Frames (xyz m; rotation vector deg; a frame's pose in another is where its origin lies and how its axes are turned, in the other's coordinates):
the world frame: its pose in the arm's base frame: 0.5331 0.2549 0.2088 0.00 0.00 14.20
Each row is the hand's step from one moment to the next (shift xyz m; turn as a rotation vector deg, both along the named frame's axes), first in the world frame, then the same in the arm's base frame.
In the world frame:
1: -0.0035 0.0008 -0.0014 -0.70 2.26 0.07
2: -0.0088 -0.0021 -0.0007 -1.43 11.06 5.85
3: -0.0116 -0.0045 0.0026 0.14 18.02 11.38
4: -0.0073 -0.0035 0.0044 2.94 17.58 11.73
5: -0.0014 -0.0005 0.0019 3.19 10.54 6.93
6: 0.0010 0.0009 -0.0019 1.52 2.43 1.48
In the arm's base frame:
1: -0.0036 -0.0001 -0.0014 -1.23 2.02 0.07
2: -0.0080 -0.0042 -0.0007 -4.10 10.37 5.85
3: -0.0101 -0.0072 0.0026 -4.28 17.50 11.38
4: -0.0062 -0.0052 0.0044 -1.46 17.76 11.73
5: -0.0012 -0.0008 0.0019 0.51 11.00 6.93
6: 0.0007 0.0011 -0.0019 0.88 2.73 1.48

